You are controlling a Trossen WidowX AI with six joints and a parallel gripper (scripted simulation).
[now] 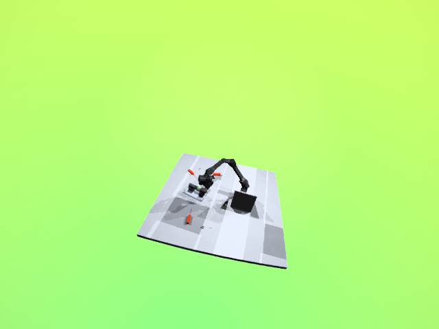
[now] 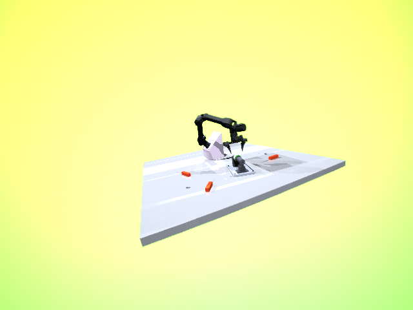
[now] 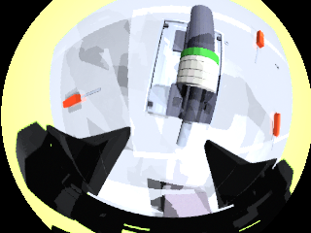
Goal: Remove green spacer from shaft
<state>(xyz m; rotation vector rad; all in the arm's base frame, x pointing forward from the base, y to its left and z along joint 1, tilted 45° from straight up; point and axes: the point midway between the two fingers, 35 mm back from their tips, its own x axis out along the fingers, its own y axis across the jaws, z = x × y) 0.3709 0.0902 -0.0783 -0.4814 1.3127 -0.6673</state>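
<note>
Right now my gripper tip is 5 cm short of the grey shaft, 3 cm to the left of it and 2 cm above it. From my gripper tip the other things lie so: green spacer (9 cm ahead, 4 cm to the right, 2 cm below).
</note>
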